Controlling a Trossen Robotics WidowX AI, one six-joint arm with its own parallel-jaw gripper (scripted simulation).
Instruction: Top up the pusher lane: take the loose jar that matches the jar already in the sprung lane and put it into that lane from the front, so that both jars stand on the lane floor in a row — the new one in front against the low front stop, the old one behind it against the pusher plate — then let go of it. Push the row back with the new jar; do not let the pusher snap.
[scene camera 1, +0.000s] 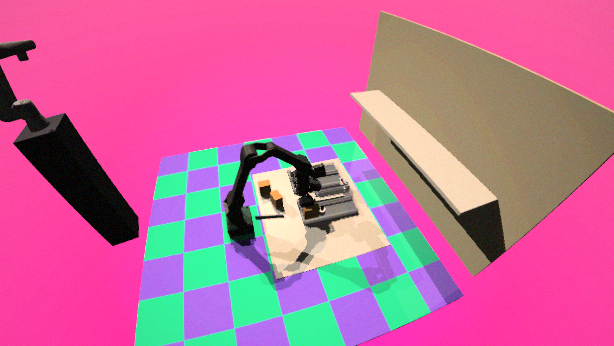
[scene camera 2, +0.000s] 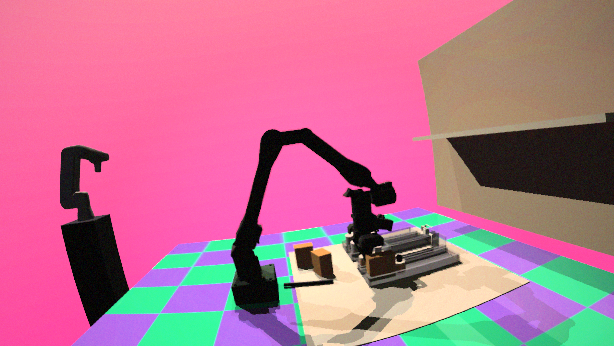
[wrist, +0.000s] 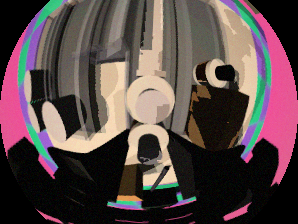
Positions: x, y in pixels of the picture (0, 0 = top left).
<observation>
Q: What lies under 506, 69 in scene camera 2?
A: A shelf wall.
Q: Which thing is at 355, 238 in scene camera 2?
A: My gripper.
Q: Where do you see a brown box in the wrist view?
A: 215, 116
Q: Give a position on a shelf wall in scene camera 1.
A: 532, 142
</observation>
